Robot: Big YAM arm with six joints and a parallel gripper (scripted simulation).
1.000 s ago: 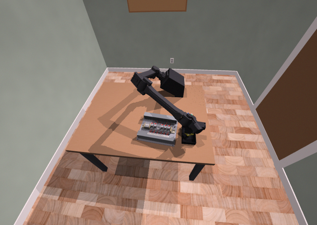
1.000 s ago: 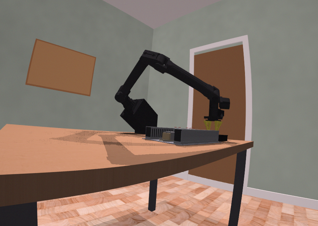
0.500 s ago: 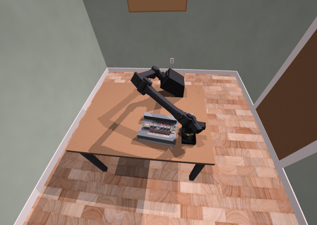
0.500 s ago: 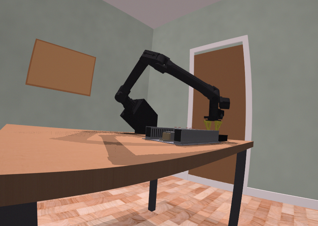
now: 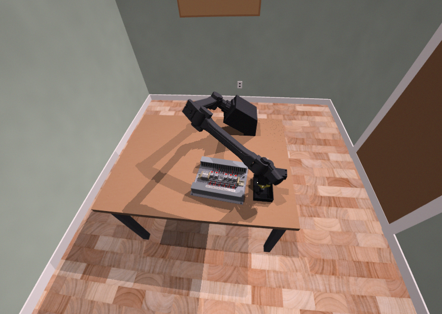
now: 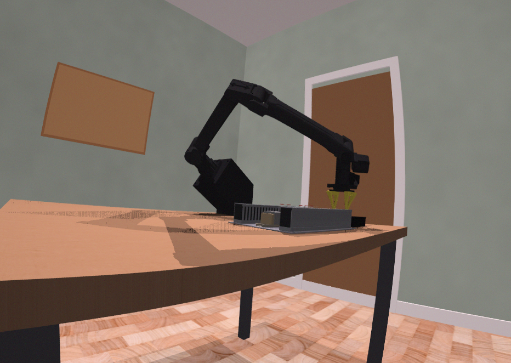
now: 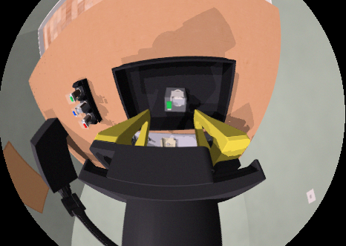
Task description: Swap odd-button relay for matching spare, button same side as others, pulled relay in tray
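Now: hand 50 mm above the black tray and 10 mm to the right of it. Round my hand: grey relay panel (250 mm to the right, 60 mm below, 60 mm behind).
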